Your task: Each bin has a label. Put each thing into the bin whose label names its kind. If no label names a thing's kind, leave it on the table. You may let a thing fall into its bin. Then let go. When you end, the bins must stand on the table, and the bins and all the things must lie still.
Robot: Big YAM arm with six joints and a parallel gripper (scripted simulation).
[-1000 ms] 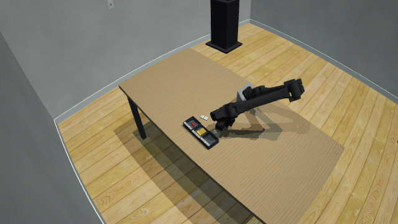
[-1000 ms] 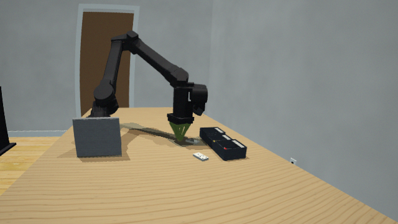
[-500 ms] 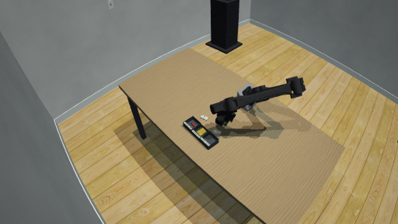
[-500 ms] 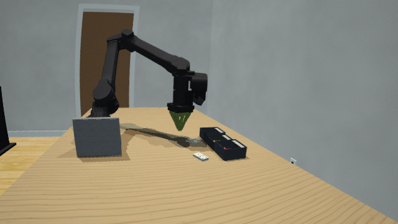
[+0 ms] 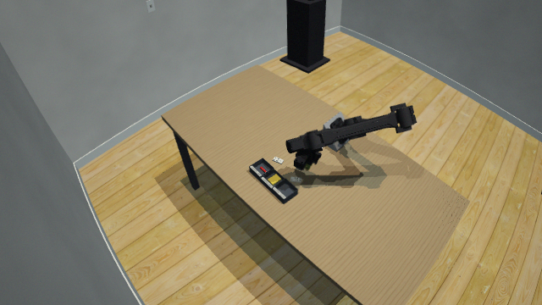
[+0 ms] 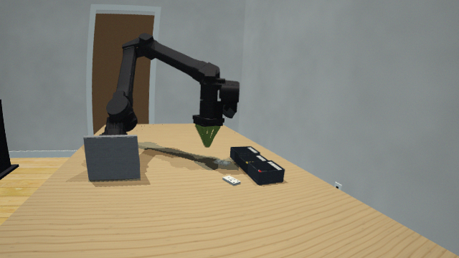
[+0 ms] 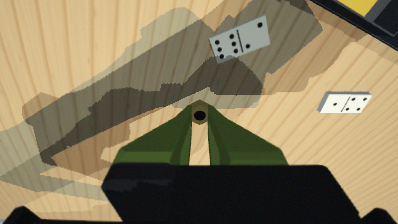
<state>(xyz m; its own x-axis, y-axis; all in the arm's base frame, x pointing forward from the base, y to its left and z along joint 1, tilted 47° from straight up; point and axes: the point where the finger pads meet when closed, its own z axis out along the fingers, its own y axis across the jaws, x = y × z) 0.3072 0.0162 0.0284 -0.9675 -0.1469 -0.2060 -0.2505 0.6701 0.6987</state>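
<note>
Now: hand 10 mm above the small nut. From my hand the other things lie so: yellow block 120 mm ahead, 90 mm to the right, 60 mm below; long black bin 130 mm ahead, 90 mm to the right, 50 mm below; red battery 170 mm to the right, 110 mm ahead, 60 mm below.
</note>
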